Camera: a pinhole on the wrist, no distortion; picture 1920 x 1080 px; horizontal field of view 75.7 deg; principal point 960.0 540.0 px. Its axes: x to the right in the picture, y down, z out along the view. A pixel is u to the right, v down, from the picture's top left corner.
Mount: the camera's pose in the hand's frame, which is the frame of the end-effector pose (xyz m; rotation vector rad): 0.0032 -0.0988 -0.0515 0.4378 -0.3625 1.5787
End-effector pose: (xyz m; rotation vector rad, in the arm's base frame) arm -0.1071 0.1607 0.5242 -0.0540 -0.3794 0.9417
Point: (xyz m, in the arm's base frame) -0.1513 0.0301 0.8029
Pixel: 1650.1 791.6
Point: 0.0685 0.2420 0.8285
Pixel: outside the picture
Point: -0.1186 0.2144 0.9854
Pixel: 1765.9 70.6
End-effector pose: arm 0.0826 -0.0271 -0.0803 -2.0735 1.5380 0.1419
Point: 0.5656 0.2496 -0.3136
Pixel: 894.1 576.1
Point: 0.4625 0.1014 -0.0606
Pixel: 320.4 595.1
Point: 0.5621 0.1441 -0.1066
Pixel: 399.4 555.3
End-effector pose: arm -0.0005 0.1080 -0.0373 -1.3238 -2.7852 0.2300
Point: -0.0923 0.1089 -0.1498
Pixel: outside the picture
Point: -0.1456 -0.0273 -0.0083
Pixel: 158.2 854.0
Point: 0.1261 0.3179 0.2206
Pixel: behind the camera
